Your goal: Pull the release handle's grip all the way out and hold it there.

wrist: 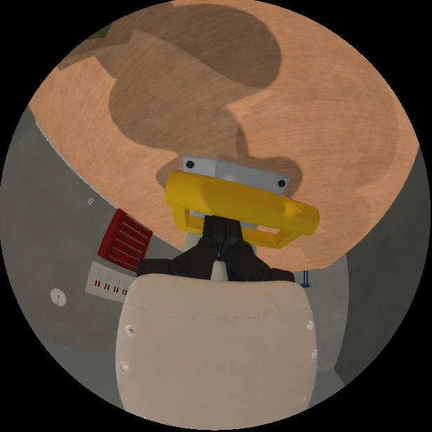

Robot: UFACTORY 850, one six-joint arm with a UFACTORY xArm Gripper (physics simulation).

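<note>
Visible here are the gripper [220, 215], a grey mounting plate [254, 176] and a grey-green housing [219, 273].
</note>
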